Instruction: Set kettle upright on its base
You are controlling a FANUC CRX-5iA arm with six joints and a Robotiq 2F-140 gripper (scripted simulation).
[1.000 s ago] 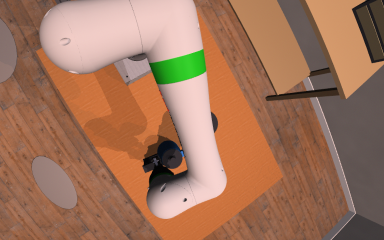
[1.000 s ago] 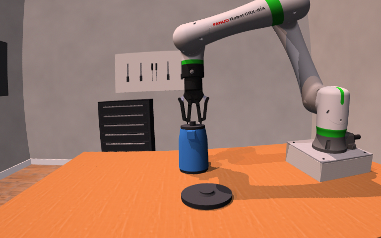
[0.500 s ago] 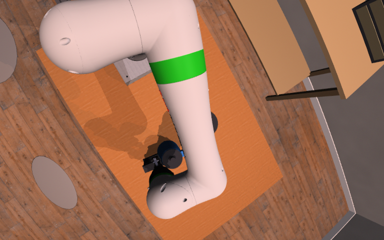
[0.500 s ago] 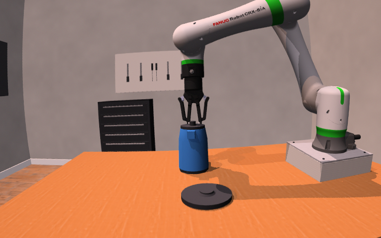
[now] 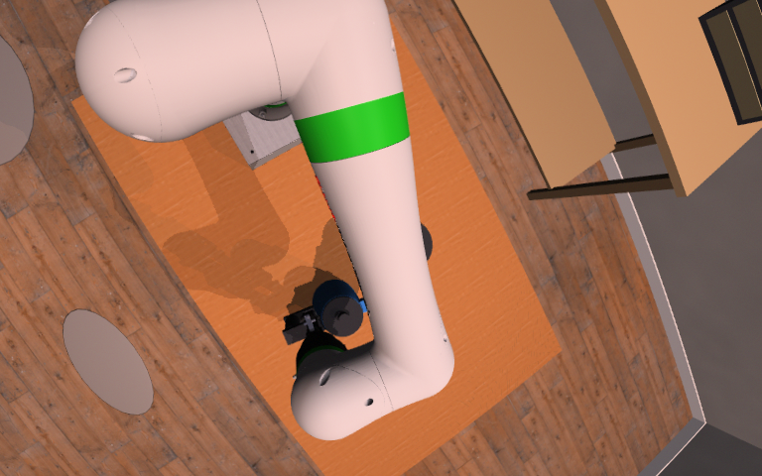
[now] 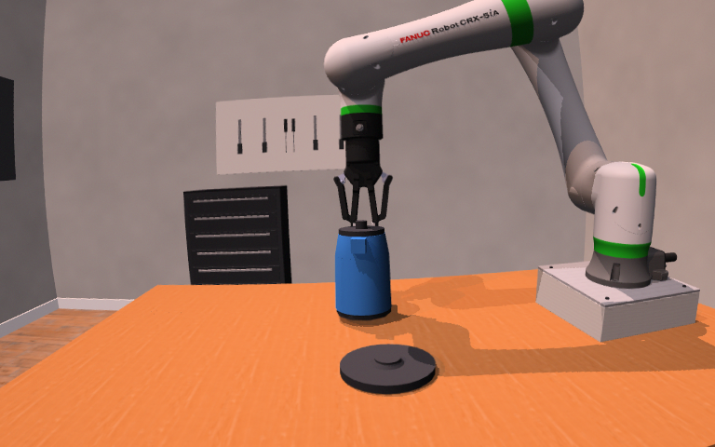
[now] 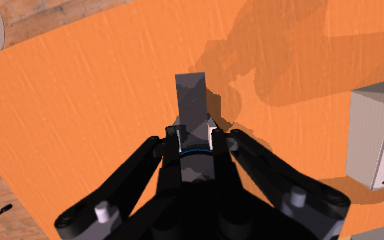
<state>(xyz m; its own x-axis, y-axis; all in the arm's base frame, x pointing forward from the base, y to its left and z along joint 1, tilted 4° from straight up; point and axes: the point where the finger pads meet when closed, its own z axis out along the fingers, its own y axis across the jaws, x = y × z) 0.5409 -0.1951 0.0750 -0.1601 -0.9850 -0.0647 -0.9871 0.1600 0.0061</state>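
Right now my hand is 10 mm short of the blue kettle, 30 mm to the right of it and 50 mm above it. The rest, counted from my hand: dark round base 10 mm behind, 330 mm to the left, 150 mm below.
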